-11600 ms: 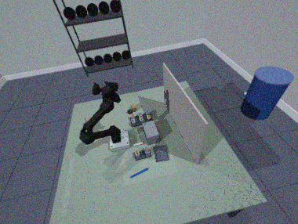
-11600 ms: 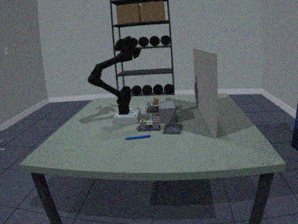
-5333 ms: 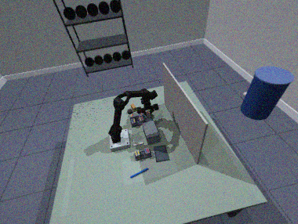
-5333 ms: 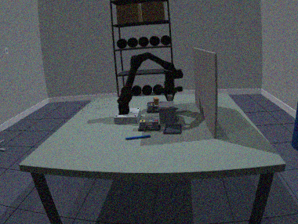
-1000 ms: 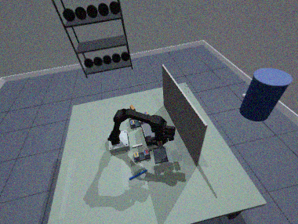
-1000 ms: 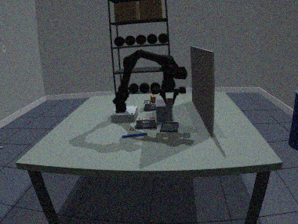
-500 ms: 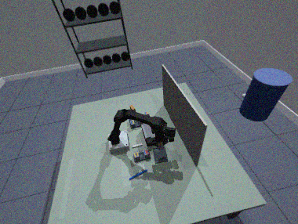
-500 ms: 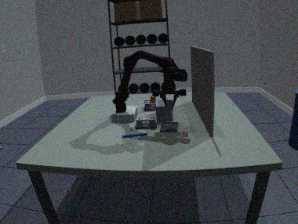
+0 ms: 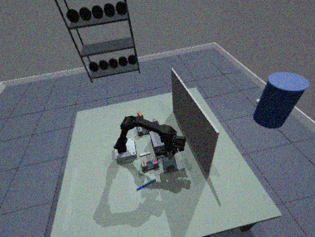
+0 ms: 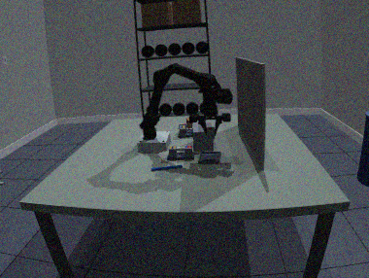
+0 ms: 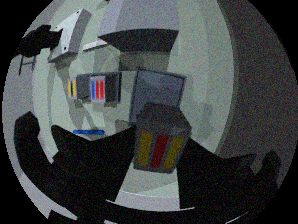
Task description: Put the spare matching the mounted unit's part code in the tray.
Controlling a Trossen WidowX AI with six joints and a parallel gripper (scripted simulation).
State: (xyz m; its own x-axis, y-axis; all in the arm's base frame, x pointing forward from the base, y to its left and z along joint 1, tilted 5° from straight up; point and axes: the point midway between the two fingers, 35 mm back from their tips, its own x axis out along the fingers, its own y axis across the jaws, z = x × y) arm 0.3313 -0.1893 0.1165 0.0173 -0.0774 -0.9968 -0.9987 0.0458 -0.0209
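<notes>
My gripper tip is now 11 cm above the tray and 1 cm past it. From my gripper tip the other things lie so: tall grey panel: 20 cm to the left, 20 cm ahead, 11 cm above; then spare: 2 cm above.
</notes>
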